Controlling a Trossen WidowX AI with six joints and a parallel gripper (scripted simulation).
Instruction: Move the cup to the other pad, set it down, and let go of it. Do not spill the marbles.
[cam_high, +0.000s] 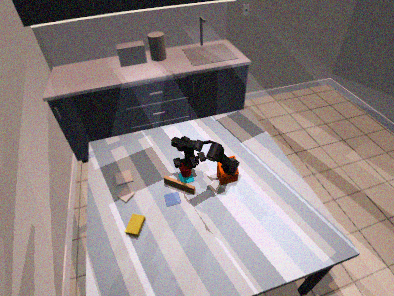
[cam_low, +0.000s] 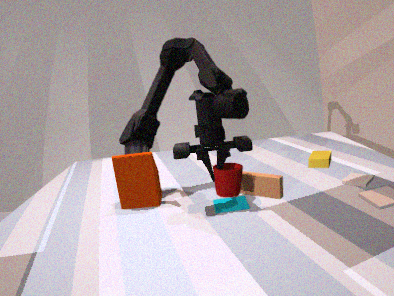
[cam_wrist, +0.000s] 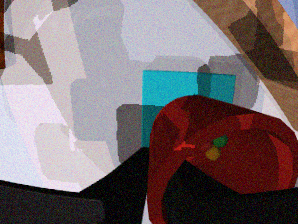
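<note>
My gripper tip is now 9 cm short of the wooden block, 6 cm to the right of it and 5 cm above it. The rest, counted from my gripper tip: pale blue pad: 15 cm ahead, 13 cm to the left, 8 cm below; red cup: 3 cm ahead; yellow block: 38 cm ahead, 24 cm to the left, 5 cm below.
</note>
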